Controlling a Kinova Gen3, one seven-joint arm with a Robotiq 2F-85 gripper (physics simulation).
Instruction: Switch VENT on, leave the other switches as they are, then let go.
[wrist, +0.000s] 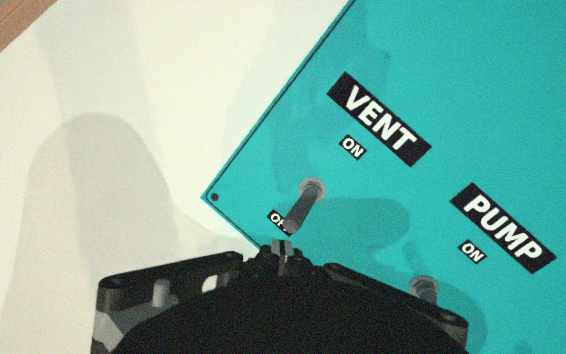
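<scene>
The gripper (279, 253) shares the scene with a teal switch panel (428, 137), and both are in view.
</scene>
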